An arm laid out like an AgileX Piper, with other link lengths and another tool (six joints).
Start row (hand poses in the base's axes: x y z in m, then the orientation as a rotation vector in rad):
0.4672 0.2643 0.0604 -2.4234 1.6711 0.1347
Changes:
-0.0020 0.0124 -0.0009 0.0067 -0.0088 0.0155
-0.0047 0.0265 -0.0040 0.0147 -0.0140 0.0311
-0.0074 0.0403 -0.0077 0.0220 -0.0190 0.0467
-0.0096 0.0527 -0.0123 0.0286 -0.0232 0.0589
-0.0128 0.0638 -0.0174 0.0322 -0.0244 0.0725
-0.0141 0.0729 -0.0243 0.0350 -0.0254 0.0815
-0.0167 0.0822 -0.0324 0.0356 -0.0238 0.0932
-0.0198 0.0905 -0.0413 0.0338 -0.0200 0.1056
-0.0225 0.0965 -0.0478 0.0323 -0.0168 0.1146
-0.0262 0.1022 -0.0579 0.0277 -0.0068 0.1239
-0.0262 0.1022 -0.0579 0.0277 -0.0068 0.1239
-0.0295 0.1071 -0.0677 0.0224 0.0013 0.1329
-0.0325 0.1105 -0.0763 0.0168 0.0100 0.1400
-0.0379 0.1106 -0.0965 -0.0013 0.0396 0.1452
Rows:
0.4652 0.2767 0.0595 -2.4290 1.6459 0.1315
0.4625 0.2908 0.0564 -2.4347 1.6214 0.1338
0.4598 0.3046 0.0527 -2.4407 1.5973 0.1357
0.4576 0.3170 0.0481 -2.4446 1.5780 0.1375
0.4544 0.3281 0.0430 -2.4527 1.5595 0.1409
0.4531 0.3372 0.0361 -2.4576 1.5470 0.1431
0.4505 0.3465 0.0280 -2.4672 1.5332 0.1472
0.4474 0.3548 0.0191 -2.4798 1.5204 0.1522
0.4447 0.3608 0.0126 -2.4892 1.5114 0.1562
0.4410 0.3665 0.0025 -2.5035 1.5059 0.1662
0.4410 0.3665 0.0025 -2.5035 1.5059 0.1662
0.4377 0.3714 -0.0073 -2.5174 1.5002 0.1732
0.4347 0.3748 -0.0159 -2.5302 1.4972 0.1806
0.4293 0.3749 -0.0361 -2.5581 1.5099 0.2039

